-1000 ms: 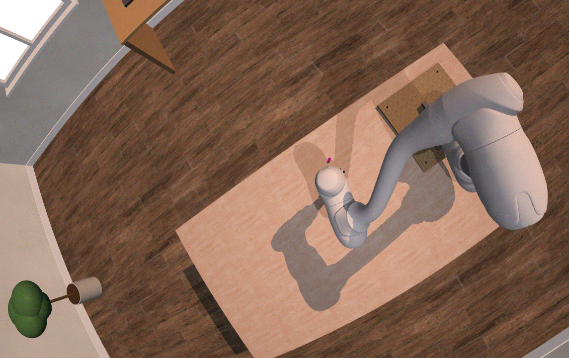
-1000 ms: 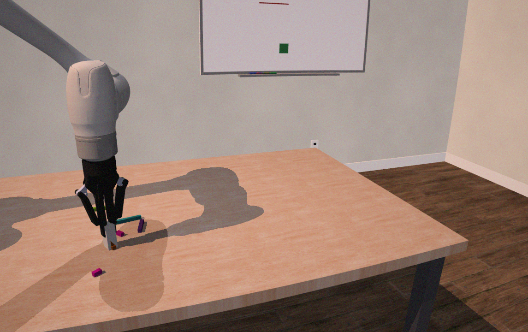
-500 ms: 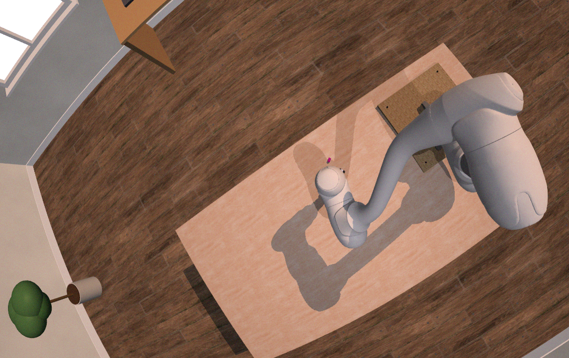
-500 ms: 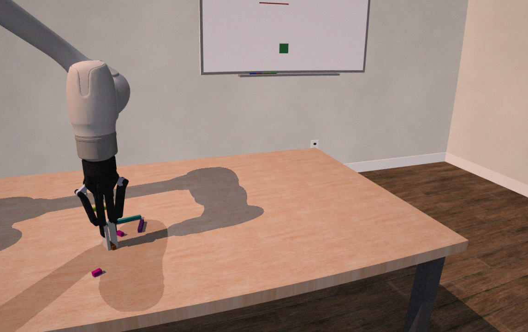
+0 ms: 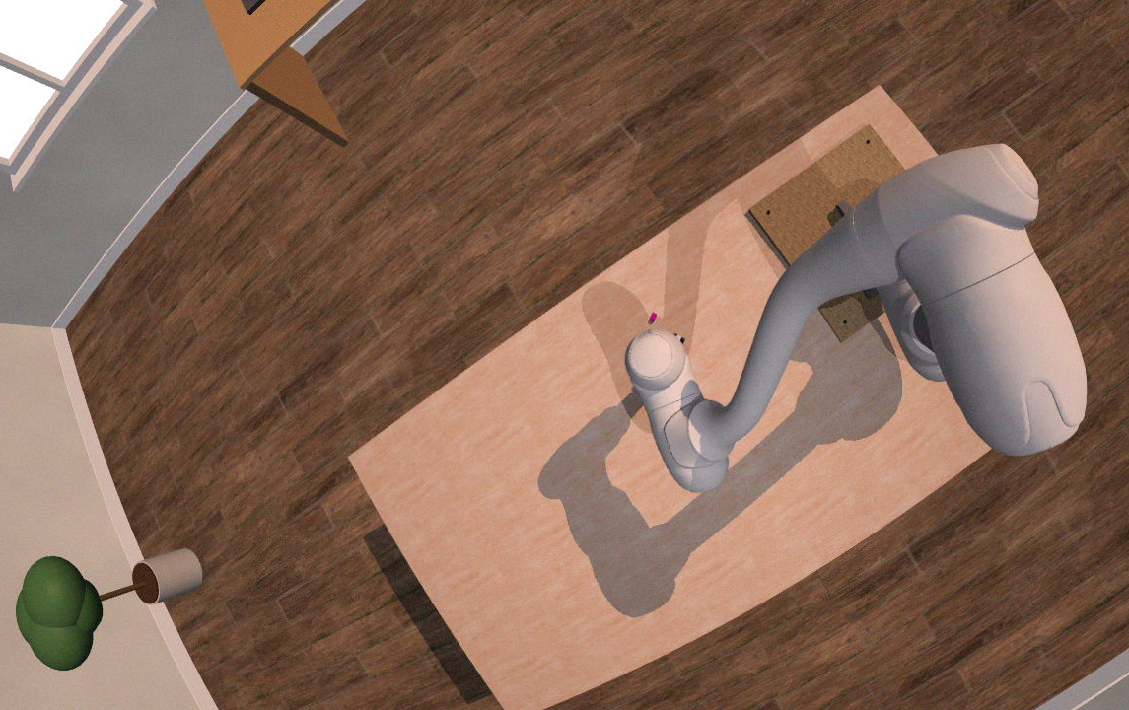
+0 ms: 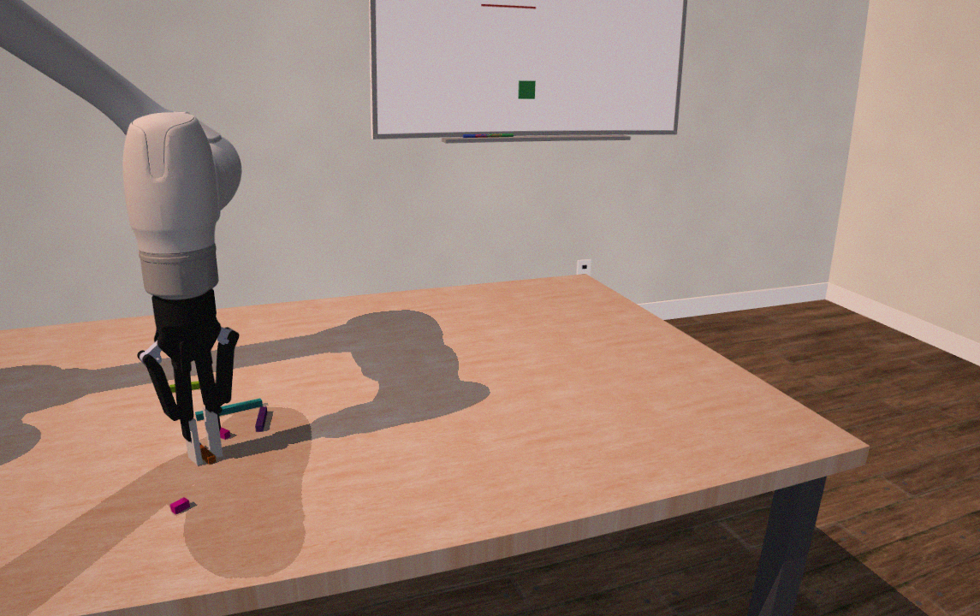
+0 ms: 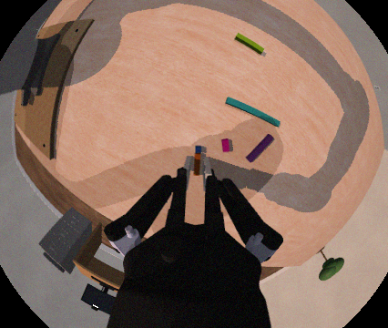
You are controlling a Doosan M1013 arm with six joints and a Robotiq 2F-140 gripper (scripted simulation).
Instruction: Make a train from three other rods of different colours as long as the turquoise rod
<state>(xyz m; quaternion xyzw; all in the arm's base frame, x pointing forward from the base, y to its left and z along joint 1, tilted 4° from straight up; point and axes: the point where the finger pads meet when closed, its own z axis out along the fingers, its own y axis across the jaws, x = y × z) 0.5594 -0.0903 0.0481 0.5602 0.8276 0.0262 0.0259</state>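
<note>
Right now my hand is 30 mm above the orange rod. Round my hand: purple rod (90 mm ahead, 80 mm to the left, 30 mm below); turquoise rod (120 mm to the left, 40 mm ahead, 30 mm below); blue rod (30 mm to the left, 30 mm below, 10 mm behind).
</note>
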